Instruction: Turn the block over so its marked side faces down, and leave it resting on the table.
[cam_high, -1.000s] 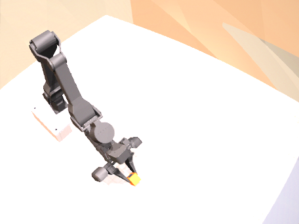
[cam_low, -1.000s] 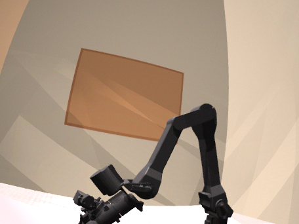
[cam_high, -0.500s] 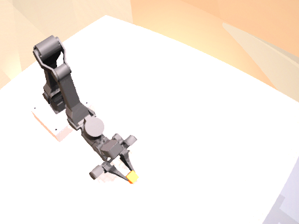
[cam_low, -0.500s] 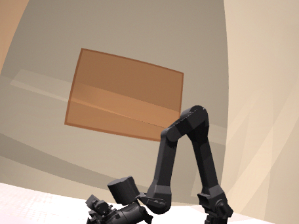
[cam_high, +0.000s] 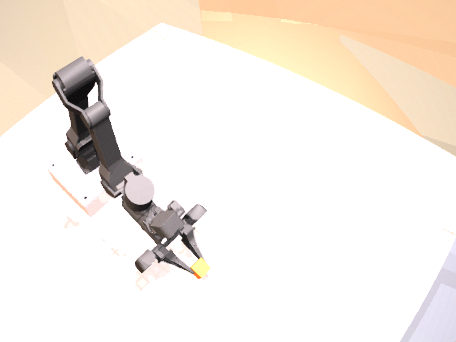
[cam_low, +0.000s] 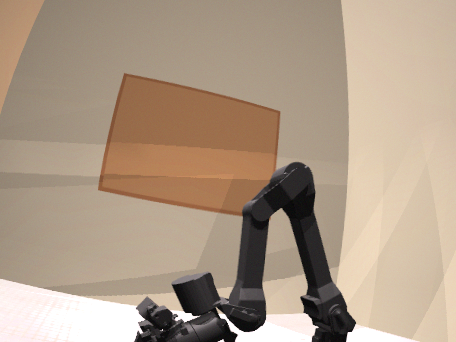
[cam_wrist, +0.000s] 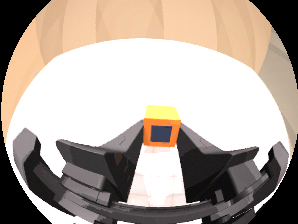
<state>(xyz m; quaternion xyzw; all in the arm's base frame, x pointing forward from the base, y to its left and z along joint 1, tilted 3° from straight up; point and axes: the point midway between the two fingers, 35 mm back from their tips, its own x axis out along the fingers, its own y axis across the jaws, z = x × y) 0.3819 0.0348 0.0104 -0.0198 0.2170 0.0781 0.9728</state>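
My gripper tip is now 1 cm past the orange block.
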